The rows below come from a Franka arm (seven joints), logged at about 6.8 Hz.
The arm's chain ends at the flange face. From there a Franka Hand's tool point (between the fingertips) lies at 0.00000 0.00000 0.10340 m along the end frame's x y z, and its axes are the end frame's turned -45 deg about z.
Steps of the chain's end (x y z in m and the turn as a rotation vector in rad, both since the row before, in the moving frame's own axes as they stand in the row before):
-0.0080, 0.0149, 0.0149, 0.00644, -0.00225, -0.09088
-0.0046, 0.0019, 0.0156, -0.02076, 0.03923, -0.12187
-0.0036, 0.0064, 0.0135, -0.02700, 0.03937, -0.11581
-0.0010, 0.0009, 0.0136, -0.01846, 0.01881, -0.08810
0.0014, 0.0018, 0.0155, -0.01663, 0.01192, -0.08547
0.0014, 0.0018, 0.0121, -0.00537, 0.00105, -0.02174
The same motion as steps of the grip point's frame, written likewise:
-0.0159, 0.0042, 0.0149, 0.00614, 0.00296, -0.09088
-0.0030, 0.0024, 0.0155, -0.04242, 0.01306, -0.12187
-0.0059, 0.0068, 0.0134, -0.04693, 0.00875, -0.11581
-0.0012, 0.0026, 0.0136, -0.02635, 0.00025, -0.08810
-0.0005, 0.0044, 0.0155, -0.02019, -0.00333, -0.08547
-0.0006, 0.0027, 0.0121, -0.00454, -0.00305, -0.02174

